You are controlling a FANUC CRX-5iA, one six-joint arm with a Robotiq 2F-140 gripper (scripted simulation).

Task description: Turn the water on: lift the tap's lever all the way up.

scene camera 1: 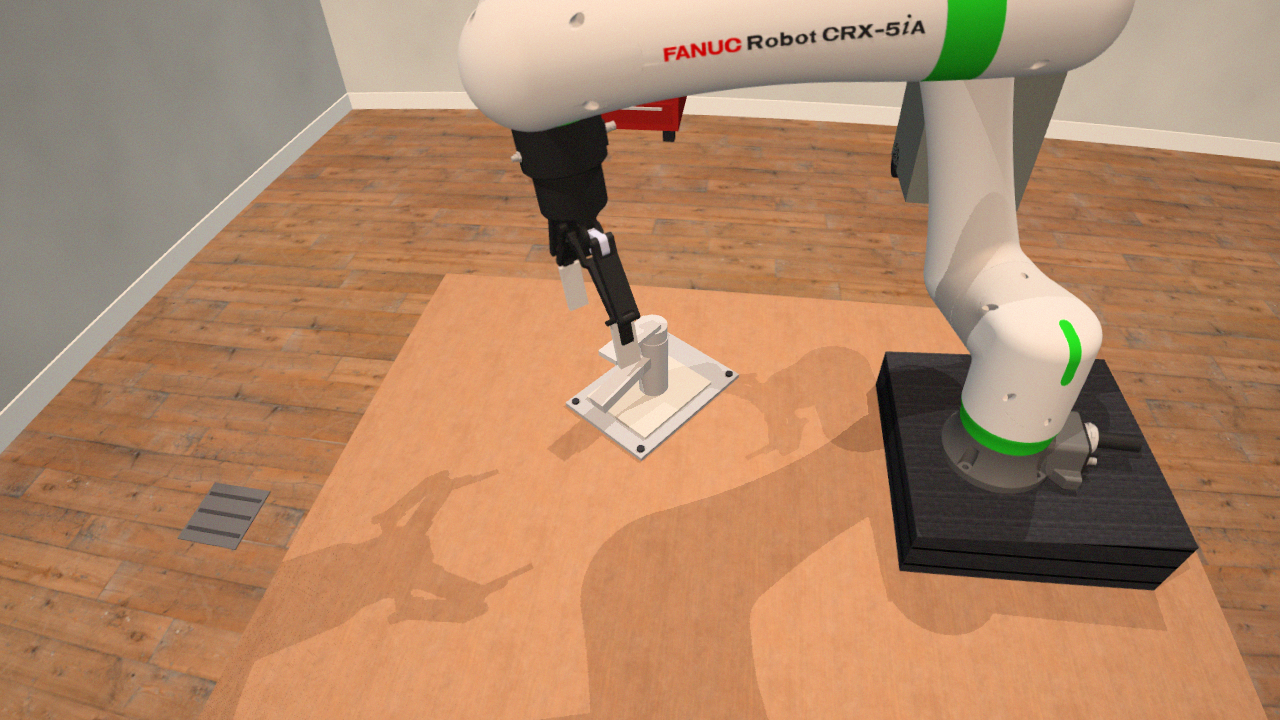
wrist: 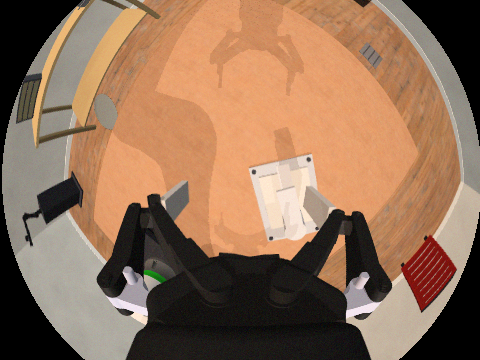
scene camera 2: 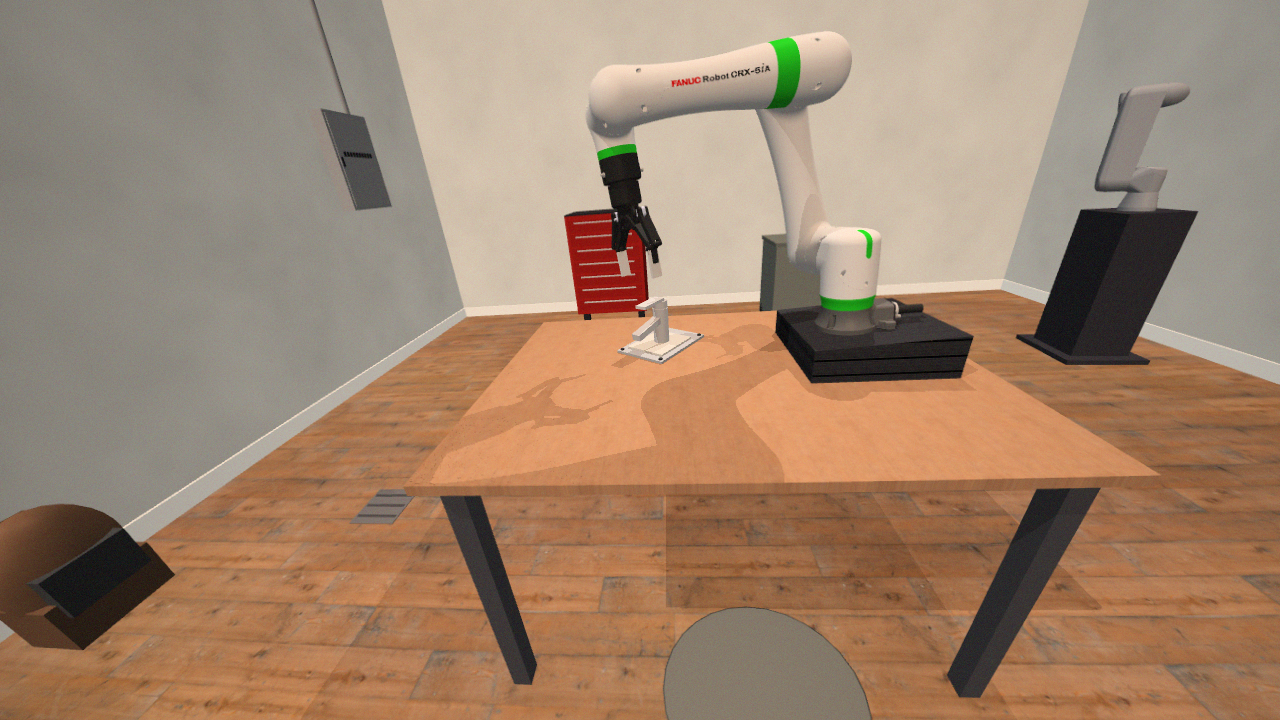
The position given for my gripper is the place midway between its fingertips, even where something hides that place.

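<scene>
My gripper (scene camera 1: 602, 332) is visible to me, and you can also find my gripper (scene camera 2: 640, 276) and, from the wrist, my gripper (wrist: 247, 194). There's a tap (scene camera 1: 643, 396) here as well, and I see that tap (wrist: 299, 178) from the wrist too, plus the tap (scene camera 2: 661, 342) once more.
</scene>
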